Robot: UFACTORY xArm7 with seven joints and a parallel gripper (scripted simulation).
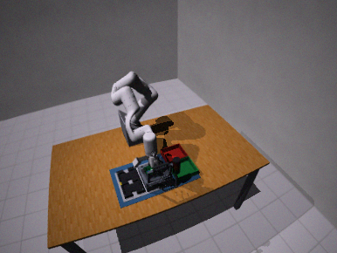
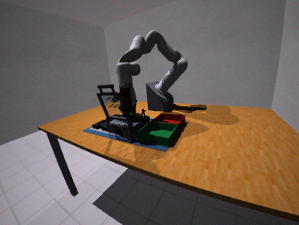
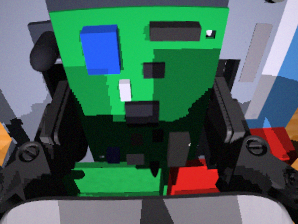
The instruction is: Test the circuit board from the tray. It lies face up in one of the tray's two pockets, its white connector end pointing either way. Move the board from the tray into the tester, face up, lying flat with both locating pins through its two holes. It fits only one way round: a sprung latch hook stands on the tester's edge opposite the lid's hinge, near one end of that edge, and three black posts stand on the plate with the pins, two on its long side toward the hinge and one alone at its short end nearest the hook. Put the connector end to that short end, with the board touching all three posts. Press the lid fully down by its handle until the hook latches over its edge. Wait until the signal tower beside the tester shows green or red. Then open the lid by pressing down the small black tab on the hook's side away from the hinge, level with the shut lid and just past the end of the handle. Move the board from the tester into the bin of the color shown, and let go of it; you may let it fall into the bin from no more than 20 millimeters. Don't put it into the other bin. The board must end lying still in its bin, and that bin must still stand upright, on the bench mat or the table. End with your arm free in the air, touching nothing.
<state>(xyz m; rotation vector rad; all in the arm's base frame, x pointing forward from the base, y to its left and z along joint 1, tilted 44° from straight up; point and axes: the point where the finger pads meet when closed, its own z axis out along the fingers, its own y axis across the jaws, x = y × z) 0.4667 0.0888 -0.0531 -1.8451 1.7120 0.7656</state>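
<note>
My hand is right at the green circuit board. The rest, counted from my hand: grey tester plate: 10 mm to the left, 10 mm below, 10 mm ahead; then tester lid: 120 mm ahead, 100 mm above, 10 mm to the left; then green bin: 200 mm to the left, 70 mm below, 40 mm ahead.
</note>
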